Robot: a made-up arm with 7 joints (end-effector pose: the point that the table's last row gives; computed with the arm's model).
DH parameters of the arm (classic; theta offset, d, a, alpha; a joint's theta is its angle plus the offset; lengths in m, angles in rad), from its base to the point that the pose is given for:
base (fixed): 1.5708 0.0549 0 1.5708
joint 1: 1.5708 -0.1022 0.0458 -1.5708
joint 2: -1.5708 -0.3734 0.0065 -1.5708
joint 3: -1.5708 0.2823 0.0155 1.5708
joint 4: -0.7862 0 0.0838 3.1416
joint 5: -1.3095 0 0.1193 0
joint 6: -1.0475 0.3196 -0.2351 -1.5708
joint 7: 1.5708 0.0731 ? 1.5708
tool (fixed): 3.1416 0.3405 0 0
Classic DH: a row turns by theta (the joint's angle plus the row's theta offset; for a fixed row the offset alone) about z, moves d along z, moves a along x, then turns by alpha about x.
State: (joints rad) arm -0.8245 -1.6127 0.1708 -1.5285 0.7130 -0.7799 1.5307
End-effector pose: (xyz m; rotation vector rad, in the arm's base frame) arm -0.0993 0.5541 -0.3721 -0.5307 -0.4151 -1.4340
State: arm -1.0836 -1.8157 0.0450 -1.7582 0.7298 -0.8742 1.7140
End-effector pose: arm -0.0321 0.4262 -0.6386 -1.1041 -0.7716 -1.5202
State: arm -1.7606 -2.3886 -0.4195 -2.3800 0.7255 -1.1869 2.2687
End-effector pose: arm -0.1459 -0.6045 -0.7843 2.4608 1.3732 0.6193
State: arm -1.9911 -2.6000 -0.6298 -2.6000 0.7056 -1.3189 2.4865
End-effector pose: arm -0.3562 -0.8815 -0.4790 2.2284 0.9990 -0.0638
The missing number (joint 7, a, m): 0.0543
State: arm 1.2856 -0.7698 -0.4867 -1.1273 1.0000 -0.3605 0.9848
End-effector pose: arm -0.0320 0.1152 0.5190 1.7490 0.5514 -1.8733
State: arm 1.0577 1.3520 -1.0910 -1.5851 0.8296 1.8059 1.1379
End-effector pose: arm -0.3398 0.1065 0.4317 -0.6795 -0.1331 -0.9188
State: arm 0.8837 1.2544 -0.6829 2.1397 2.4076 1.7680 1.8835
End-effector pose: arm -0.5308 0.0700 0.7049 -1.2228 0.6369 1.3844
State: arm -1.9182 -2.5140 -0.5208 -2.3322 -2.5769 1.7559 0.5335
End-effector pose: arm 0.0151 -0.3110 -0.1286 -1.4883 -0.7550 -2.2266
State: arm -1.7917 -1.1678 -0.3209 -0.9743 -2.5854 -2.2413 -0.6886
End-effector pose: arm 0.2834 -0.3895 -0.1572 0.6202 -0.2029 -0.6542
